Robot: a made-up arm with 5 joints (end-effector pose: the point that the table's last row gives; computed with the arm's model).
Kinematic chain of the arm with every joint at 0, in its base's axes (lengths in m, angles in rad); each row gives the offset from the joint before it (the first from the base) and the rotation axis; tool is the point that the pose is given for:
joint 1: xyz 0 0 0.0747 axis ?
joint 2: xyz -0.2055 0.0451 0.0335 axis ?
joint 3: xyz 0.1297 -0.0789 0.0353 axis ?
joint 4: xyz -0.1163 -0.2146 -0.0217 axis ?
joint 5: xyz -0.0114 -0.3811 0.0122 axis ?
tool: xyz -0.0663 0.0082 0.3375
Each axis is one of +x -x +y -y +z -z.
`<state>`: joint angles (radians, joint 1 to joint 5).
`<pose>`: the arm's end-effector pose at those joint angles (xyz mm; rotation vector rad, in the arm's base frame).
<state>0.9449 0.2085 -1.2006 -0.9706 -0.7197</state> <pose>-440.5 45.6 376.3 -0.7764 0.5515 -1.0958</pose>
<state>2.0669 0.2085 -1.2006 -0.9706 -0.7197</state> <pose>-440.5 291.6 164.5 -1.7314 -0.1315 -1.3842</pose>
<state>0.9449 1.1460 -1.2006 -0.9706 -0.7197</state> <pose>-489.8 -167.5 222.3 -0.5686 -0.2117 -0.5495</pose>
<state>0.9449 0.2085 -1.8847 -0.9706 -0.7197</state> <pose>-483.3 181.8 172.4 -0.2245 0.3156 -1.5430</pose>
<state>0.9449 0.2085 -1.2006 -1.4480 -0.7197</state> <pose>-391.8 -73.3 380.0 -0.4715 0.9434 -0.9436</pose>
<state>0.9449 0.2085 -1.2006 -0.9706 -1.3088</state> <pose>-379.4 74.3 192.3 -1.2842 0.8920 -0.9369</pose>
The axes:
joint 1: -x
joint 2: -y
joint 3: +z
joint 4: -y
joint 5: +x

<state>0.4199 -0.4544 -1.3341 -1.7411 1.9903</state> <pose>-879.3 167.3 531.4 -1.6102 0.6627 2.5928</pose>
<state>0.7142 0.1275 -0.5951 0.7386 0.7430</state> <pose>-841.8 -314.8 495.1 -0.1584 -1.0158 0.1224</pose>
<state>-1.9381 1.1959 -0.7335 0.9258 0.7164</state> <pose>-567.5 670.9 -76.1 1.3713 -1.4007 -2.2914</pose>
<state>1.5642 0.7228 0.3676 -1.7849 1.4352</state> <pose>67.5 368.9 990.6 -0.4828 0.1953 -1.0433</pose>
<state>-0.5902 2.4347 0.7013 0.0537 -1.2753</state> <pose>-393.7 -332.8 -91.6 -1.1370 -1.7898 -1.8077</pose>
